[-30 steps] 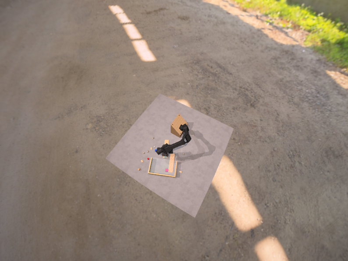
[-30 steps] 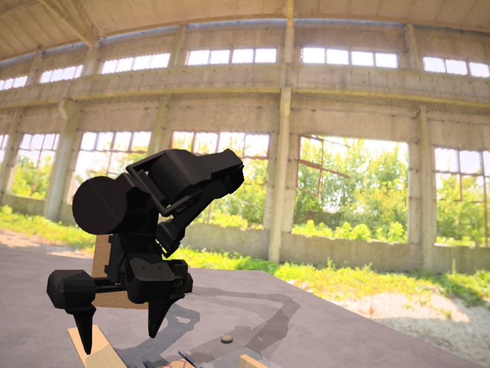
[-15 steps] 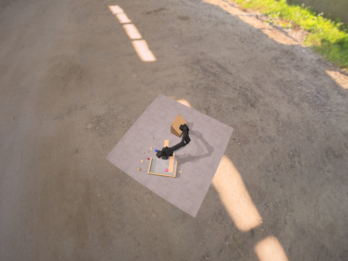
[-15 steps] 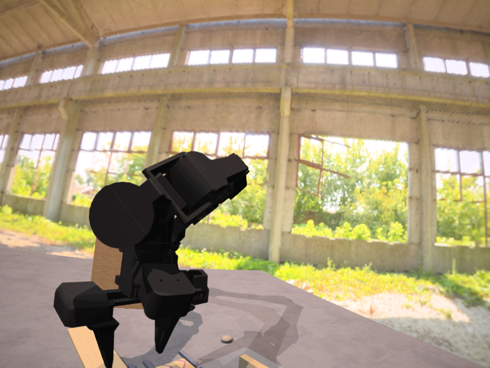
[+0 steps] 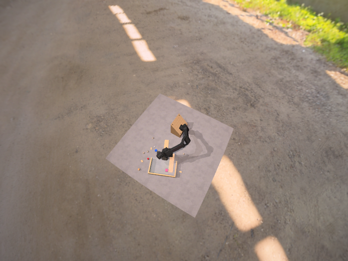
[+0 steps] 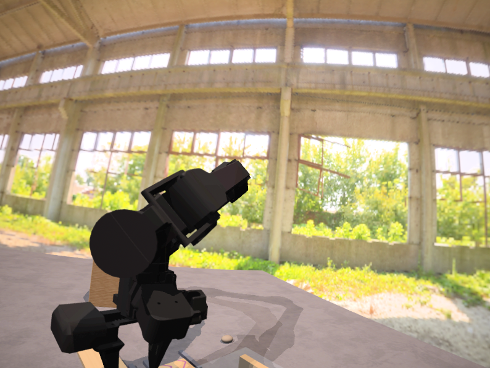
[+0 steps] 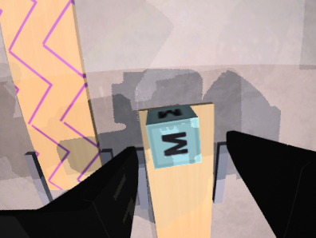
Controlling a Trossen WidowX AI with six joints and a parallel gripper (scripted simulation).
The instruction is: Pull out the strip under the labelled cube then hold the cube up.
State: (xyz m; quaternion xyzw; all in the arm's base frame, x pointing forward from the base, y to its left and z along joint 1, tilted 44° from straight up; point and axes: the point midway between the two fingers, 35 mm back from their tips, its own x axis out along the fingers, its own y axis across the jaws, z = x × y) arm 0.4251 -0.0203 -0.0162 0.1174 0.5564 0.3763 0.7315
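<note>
My gripper tip is now 150 mm to the left of the blue piece, 40 mm above it and 20 mm past it. The rest, counted from my gripper tip: red piece 180 mm to the right, 120 mm ahead, 30 mm below.
</note>
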